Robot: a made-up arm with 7 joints. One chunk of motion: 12 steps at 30 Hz.
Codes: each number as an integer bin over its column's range. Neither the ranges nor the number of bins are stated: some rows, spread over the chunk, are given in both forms.
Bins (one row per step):
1: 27 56 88 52 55 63 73
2: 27 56 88 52 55 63 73
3: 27 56 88 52 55 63 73
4: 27 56 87 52 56 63 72
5: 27 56 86 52 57 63 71
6: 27 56 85 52 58 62 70
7: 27 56 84 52 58 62 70
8: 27 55 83 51 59 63 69
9: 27 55 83 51 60 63 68
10: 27 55 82 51 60 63 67
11: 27 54 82 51 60 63 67
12: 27 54 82 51 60 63 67
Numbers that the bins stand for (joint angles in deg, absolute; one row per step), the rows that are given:
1: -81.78 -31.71 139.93 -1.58 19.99 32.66 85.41
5: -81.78 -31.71 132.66 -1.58 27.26 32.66 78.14
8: -81.78 -33.35 121.76 -3.70 34.53 32.66 70.87
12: -81.78 -35.00 118.12 -3.70 38.16 32.66 63.60
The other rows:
2: -81.78 -31.71 139.93 -1.58 19.99 32.66 85.41
3: -81.78 -31.71 139.93 -1.58 19.99 32.66 85.41
4: -81.78 -31.71 136.30 -1.58 23.62 32.66 81.78
6: -81.78 -31.71 129.03 -1.58 30.89 30.24 74.51
7: -81.78 -31.71 125.39 -1.58 30.89 30.24 74.51
9: -81.78 -33.35 121.76 -3.70 38.16 32.66 67.24
10: -81.78 -33.35 118.12 -3.70 38.16 32.66 63.60
11: -81.78 -35.00 118.12 -3.70 38.16 32.66 63.60

